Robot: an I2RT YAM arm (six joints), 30 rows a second.
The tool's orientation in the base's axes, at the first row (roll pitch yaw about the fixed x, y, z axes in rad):
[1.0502, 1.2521, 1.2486]
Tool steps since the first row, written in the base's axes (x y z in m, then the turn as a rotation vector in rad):
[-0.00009, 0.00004, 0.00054, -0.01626, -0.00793, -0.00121]
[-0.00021, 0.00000, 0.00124, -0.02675, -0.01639, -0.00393]
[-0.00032, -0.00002, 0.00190, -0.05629, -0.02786, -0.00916]
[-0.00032, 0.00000, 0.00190, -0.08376, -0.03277, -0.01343]
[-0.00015, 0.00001, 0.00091, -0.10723, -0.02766, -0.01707]
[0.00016, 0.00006, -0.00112, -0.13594, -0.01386, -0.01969]
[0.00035, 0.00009, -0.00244, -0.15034, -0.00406, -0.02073]
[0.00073, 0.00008, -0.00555, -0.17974, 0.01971, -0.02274]
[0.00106, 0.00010, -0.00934, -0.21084, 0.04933, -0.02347]
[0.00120, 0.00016, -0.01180, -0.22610, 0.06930, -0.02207]
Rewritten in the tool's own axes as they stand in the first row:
[-0.00051, 0.00020, 0.00000, -0.00282, -0.00434, -0.01738]
[-0.00120, 0.00038, -0.00001, -0.00379, -0.01082, -0.02947]
[-0.00184, 0.00057, -0.00002, -0.00517, -0.01678, -0.06100]
[-0.00184, 0.00058, -0.00002, -0.00530, -0.01675, -0.08923]
[-0.00088, 0.00029, 0.00000, -0.00265, -0.00799, -0.11173]
[0.00110, -0.00028, -0.00001, 0.00109, 0.01031, -0.13767]
[0.00238, -0.00065, -0.00002, 0.00356, 0.02226, -0.15013]
[0.00537, -0.00159, -0.00014, 0.00962, 0.05024, -0.17492]
[0.00900, -0.00267, -0.00041, 0.01603, 0.08441, -0.20014]
[0.01137, -0.00331, -0.00064, 0.01912, 0.10676, -0.21130]

